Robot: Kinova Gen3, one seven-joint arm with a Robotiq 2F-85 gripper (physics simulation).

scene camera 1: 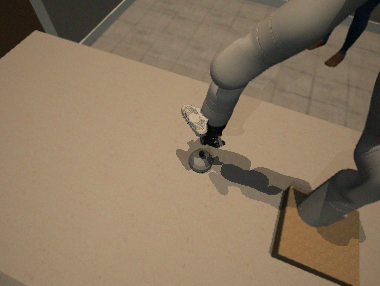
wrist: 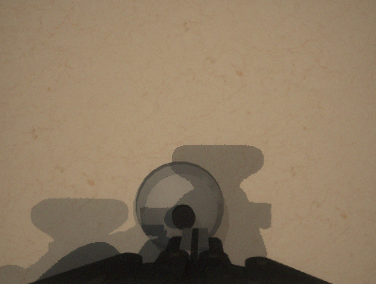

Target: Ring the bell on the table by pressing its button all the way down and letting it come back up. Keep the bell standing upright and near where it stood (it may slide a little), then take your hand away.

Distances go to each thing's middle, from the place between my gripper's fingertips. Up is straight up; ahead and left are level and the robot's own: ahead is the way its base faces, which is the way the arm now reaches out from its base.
Now: hand 10 cm above the bell (wrist: 179, 182).
